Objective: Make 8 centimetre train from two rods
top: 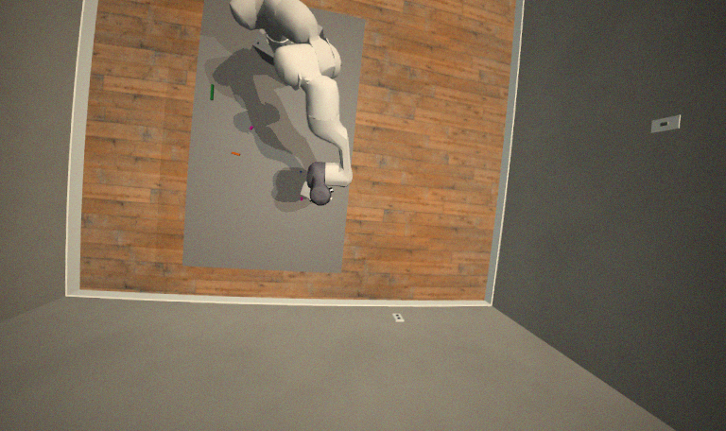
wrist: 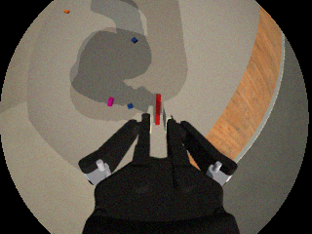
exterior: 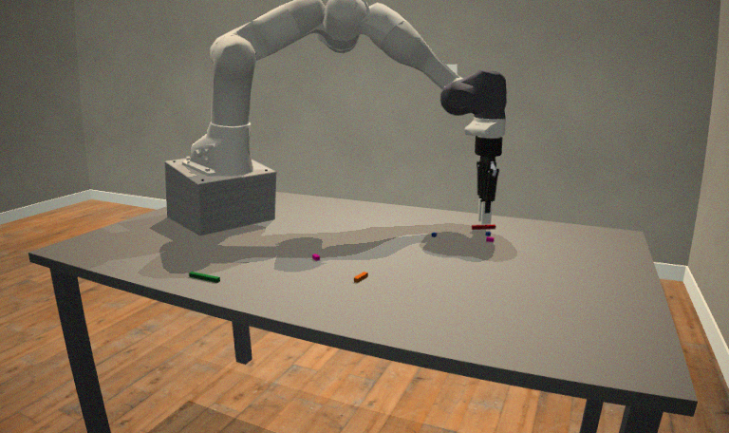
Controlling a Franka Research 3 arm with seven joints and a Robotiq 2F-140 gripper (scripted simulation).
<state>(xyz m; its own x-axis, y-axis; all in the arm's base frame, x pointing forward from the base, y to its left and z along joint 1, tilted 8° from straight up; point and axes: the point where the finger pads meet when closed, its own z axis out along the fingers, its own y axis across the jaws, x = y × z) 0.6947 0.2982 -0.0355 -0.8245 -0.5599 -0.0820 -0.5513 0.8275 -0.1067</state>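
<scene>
The red rod is 5 cm below my hand. The rest, counted from my hand: orange rod: 49 cm to the right, 13 cm behind, 5 cm below; then green rod: 67 cm to the right, 43 cm behind, 5 cm below.
</scene>
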